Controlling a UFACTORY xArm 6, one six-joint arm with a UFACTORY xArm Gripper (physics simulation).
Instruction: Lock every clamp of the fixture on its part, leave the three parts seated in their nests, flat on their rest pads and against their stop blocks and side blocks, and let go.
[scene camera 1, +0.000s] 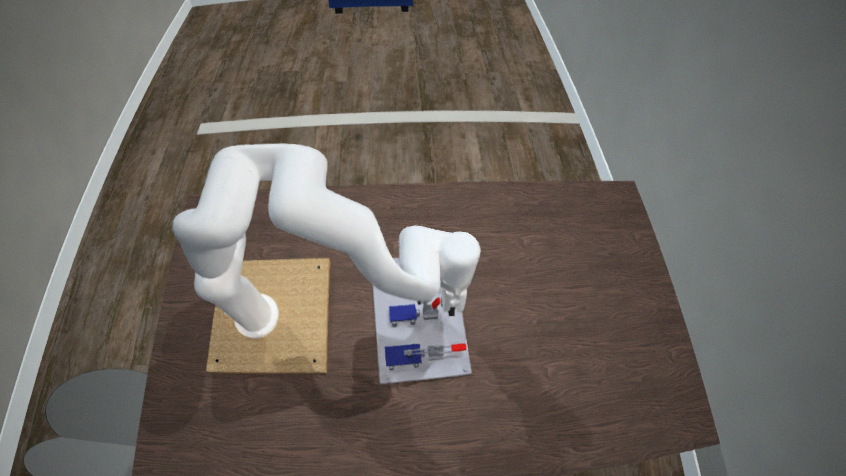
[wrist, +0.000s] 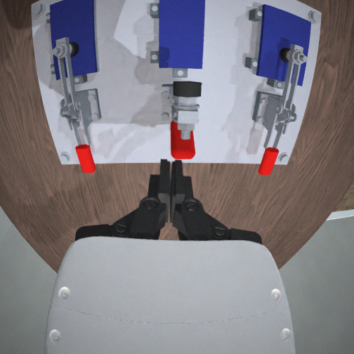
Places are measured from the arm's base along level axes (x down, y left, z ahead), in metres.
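Pixels of known places: arm's base, origin of its link: (scene camera 1: 256, 316).
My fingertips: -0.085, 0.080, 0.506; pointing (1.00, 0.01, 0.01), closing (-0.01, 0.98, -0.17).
For each thing: its top centre in the pictures, then the offset to it from my fingertips, as dx, dy, dz. "*": a spot on its surface instead. Level surfaces: height alone.
- fixture plate, a spot on its surface: (scene camera 1: 423, 374) * +0.088, -0.166, -0.037
- left part, centre of its top: (scene camera 1: 403, 354) +0.072, -0.126, -0.095
- left clamp, centre of its top: (scene camera 1: 435, 348) +0.036, -0.107, -0.015
- middle part, centre of its top: (scene camera 1: 402, 312) +0.062, -0.016, -0.110
- middle clamp, a spot on its surface: (scene camera 1: 430, 314) * +0.068, -0.010, -0.037
- middle handle, a spot on its surface: (scene camera 1: 436, 303) * +0.000, -0.002, -0.027
- dark wooden table, height of its surface: dx +0.103
Three blue parts lie on the fixture plate (scene camera 1: 423, 374) (wrist: 125, 150). The left part (scene camera 1: 395, 355) (wrist: 82, 25) and right part (wrist: 285, 32) each have a clamp arm lowered, its black tip on the top face. The left clamp (scene camera 1: 436, 352) (wrist: 75, 111) and right clamp (wrist: 283, 115) have their red handles lying outward. The middle part (scene camera 1: 402, 313) (wrist: 181, 35) lies beside its side blocks, near its stop block (wrist: 180, 73). The middle clamp (scene camera 1: 430, 314) (wrist: 188, 116) stands raised, off the part. My gripper (scene camera 1: 451, 312) (wrist: 169, 173) is shut and empty, near the middle handle (scene camera 1: 436, 303) (wrist: 182, 152). Exact seating contact is unclear.
The fixture stands on a dark wooden table (scene camera 1: 562, 296) (wrist: 30, 185). The arm's base stands on a light wooden board (scene camera 1: 295, 296) left of the fixture. In the scene view my arm hides the fixture's far side, including the right part and its clamp.
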